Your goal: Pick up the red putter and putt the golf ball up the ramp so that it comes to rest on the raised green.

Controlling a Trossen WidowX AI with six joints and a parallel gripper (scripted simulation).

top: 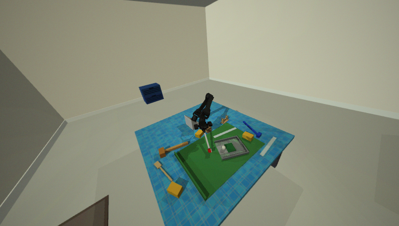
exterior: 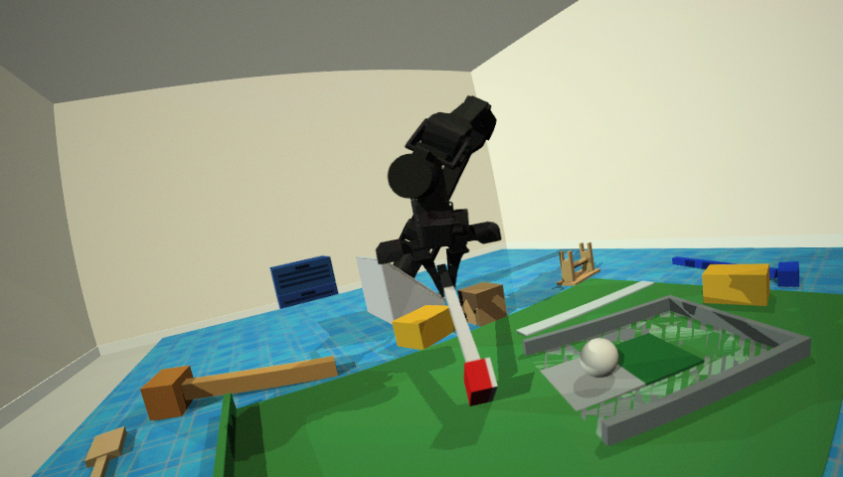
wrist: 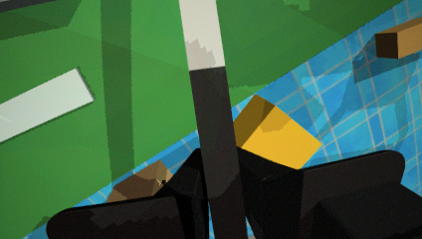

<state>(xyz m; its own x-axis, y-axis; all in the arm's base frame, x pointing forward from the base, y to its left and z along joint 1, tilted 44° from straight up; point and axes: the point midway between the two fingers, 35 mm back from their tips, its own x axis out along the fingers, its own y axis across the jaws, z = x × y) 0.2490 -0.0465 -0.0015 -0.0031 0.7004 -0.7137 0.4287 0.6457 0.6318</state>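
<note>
My gripper tip is now 4 cm past the tan cube, 9 cm to the right of it and 5 cm above it. From my gripper tip the other things lie so: mat 23 cm ahead, 8 cm below; white golf ball 26 cm ahead, 2 cm to the left, 5 cm below; wooden stand 4 cm behind, 37 cm to the left, 4 cm below.
</note>
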